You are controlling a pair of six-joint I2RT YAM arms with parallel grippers.
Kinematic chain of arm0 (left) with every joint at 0, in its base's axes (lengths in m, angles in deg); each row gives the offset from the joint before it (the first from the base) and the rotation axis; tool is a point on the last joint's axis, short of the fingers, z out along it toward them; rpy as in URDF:
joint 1: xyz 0 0 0.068 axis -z
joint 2: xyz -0.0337 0.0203 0.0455 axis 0.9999 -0.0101 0
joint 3: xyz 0.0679 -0.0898 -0.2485 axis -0.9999 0.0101 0
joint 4: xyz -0.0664 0.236 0.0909 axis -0.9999 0.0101 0
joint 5: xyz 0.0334 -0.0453 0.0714 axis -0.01 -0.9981 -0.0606
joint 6: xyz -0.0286 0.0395 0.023 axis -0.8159 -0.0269 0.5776
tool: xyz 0 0 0 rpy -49.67 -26.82 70.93
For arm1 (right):
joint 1: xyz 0 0 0.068 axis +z
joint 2: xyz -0.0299 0.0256 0.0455 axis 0.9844 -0.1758 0
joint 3: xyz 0.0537 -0.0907 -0.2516 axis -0.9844 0.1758 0
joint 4: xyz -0.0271 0.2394 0.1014 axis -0.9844 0.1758 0
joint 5: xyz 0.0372 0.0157 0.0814 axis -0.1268 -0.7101 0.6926
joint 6: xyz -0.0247 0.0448 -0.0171 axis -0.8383 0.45 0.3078
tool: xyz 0 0 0 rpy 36.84 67.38 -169.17
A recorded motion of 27 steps. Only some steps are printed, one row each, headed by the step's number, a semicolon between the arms.
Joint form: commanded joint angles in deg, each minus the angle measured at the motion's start. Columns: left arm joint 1, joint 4, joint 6, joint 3, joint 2, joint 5; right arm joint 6, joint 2, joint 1, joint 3, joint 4, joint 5.
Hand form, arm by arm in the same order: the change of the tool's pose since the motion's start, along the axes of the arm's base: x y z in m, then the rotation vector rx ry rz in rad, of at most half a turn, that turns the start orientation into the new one. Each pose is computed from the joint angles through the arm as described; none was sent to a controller.
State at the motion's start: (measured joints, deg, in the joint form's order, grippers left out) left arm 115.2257 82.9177 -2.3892 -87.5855 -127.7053 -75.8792; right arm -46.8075 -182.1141 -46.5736 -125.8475 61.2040 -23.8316
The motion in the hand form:
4: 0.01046 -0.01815 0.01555 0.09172 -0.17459 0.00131; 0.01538 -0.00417 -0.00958 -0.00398 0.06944 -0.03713
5: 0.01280 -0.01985 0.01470 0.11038 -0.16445 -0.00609; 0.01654 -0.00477 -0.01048 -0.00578 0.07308 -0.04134
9: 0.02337 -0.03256 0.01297 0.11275 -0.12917 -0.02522; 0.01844 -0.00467 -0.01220 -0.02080 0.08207 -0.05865
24: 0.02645 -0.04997 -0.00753 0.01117 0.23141 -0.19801; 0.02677 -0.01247 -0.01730 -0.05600 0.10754 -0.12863
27: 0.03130 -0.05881 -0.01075 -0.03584 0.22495 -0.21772; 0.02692 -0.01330 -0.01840 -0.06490 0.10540 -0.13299
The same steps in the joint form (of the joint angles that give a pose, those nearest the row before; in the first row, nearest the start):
4: 4.17 -4.19 6.63 -3.54 -3.29 8.05; 0.92 -3.84 -2.01 -3.22 2.25 1.81
5: 4.26 -3.22 7.33 -4.33 -4.35 8.14; 1.01 -4.11 -2.18 -3.40 2.34 1.81
9: 5.57 -3.66 6.37 -7.14 -9.27 8.05; 1.97 -4.63 -2.27 -3.84 2.52 1.11
24: 6.54 5.06 -2.24 -11.29 -17.19 -7.32; 4.61 -5.78 -3.86 -4.45 2.60 -0.56
27: 7.42 -0.13 -4.35 -11.28 -19.73 -8.74; 4.61 -5.86 -3.94 -4.37 2.60 -1.09

